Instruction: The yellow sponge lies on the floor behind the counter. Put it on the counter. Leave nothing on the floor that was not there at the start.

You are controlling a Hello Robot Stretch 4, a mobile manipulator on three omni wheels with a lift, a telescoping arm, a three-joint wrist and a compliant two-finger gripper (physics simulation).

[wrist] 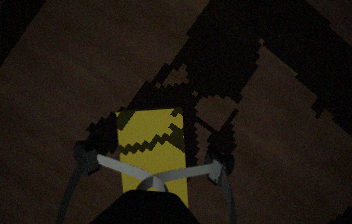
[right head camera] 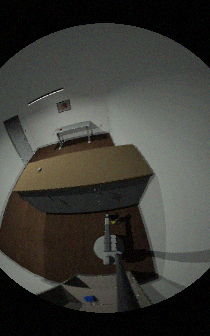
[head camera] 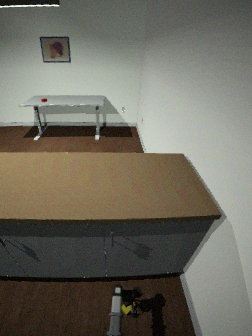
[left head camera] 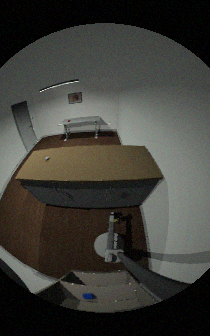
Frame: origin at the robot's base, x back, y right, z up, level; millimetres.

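Seen in the pictures: gripper, fingertip midpoint: (wrist: 156,152) (right head camera: 113,220) (head camera: 128,307) (left head camera: 115,219).
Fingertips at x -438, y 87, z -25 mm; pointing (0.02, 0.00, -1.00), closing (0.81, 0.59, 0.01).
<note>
Pixels of each thing's middle, then the offset from my fingertips to it. Level surfaces: height alone.
- yellow sponge at the middle of its body: (wrist: 153,156) (head camera: 128,306) (left head camera: 115,218) dx -3, dy -1, dz +20 mm
- counter at its surface level: dz +907 mm
- small pale object at the middle of its body: (left head camera: 46,158) (right head camera: 39,169) dx -395, dy -960, dz +919 mm
- white table at its surface level: dz +717 mm
The yellow sponge (head camera: 126,309) (left head camera: 116,220) (right head camera: 114,221) (wrist: 150,130) lies on the dark wooden floor on the near side of the counter (head camera: 100,185) (left head camera: 90,162) (right head camera: 90,167). The counter has a tan top and grey front. In the wrist view my gripper (wrist: 156,152) is open, with one fingertip to the left of the sponge and one to the right, both apart from it. The sponge looks large below the fingers, and its lower end is hidden by the gripper body. Jagged shadows cross the sponge. The exact height of the fingertips above the floor is unclear.
The right wall (head camera: 215,125) stands close beside the counter's end. A small pale object (left head camera: 47,158) (right head camera: 39,169) sits on the counter's left part. A blue block (left head camera: 88,296) (right head camera: 90,299) lies in a tan compartmented container at the bottom. A white table (head camera: 75,100) bears a red object (head camera: 44,100).
</note>
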